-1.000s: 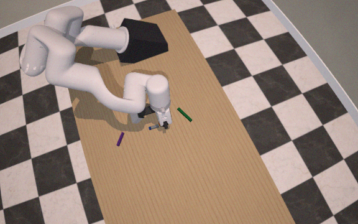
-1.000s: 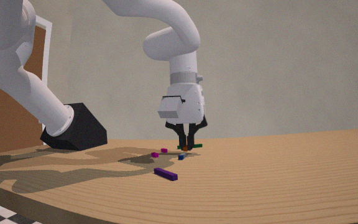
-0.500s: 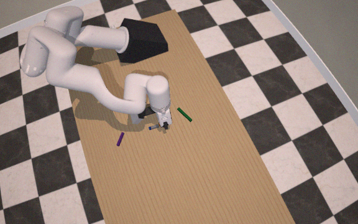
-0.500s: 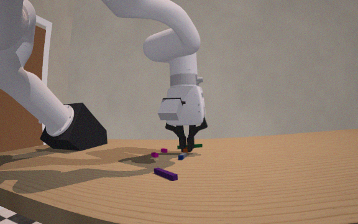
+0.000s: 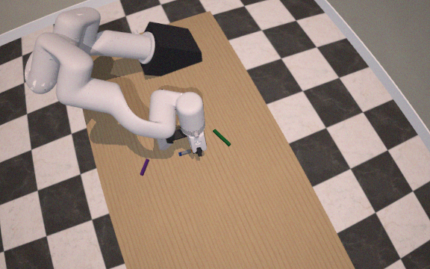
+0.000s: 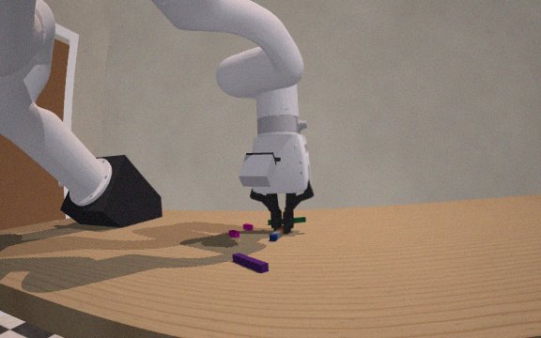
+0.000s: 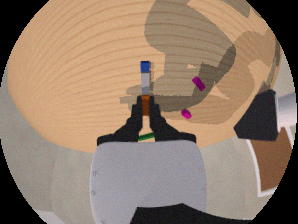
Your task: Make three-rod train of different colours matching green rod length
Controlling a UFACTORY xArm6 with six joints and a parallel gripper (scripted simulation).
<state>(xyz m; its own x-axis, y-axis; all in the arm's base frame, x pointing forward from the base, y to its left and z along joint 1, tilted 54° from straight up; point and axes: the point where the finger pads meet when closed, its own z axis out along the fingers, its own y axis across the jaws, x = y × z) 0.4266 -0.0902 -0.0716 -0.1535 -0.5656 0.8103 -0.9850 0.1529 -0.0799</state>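
Now: hand 2 cm above the orange rod. The rest, counted from my hand: blue rod 6 cm to the right, 2 cm below, 1 cm behind; grey rod 4 cm to the right, 2 cm below, 1 cm behind; green rod 10 cm to the left, 2 cm below.
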